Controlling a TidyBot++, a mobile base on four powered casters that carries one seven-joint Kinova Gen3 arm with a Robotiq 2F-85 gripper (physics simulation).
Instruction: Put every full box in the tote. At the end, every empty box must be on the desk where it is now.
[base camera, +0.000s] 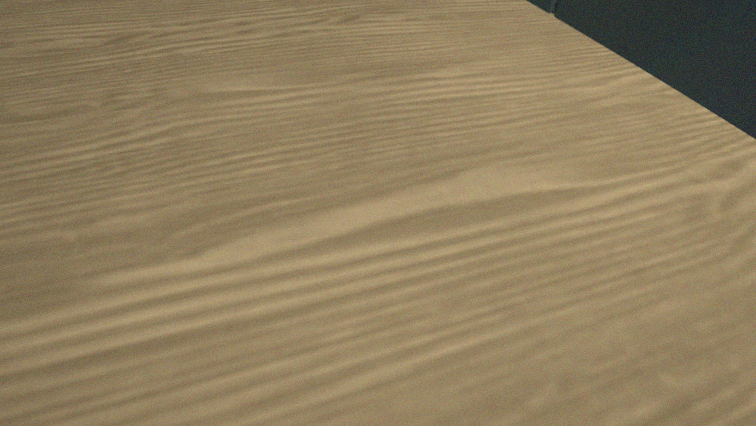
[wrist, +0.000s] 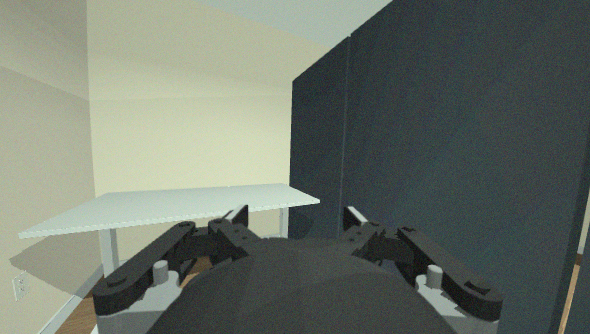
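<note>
My gripper (wrist: 295, 216) is open, with its two fingers wide apart and no object between them in the wrist view. A white desk (wrist: 200, 202) stands ahead of the gripper, to the left of centre, seen nearly edge-on from a little above its top. No box and no tote shows in either view. The gripper does not show in the base camera view.
A wood floor (base camera: 343, 211) fills most of the base camera view. A tall dark panel (base camera: 687, 47) (wrist: 450, 150) stands along the right side. A pale wall (wrist: 190, 140) rises behind the desk, and another wall (wrist: 40, 165) with an outlet is at left.
</note>
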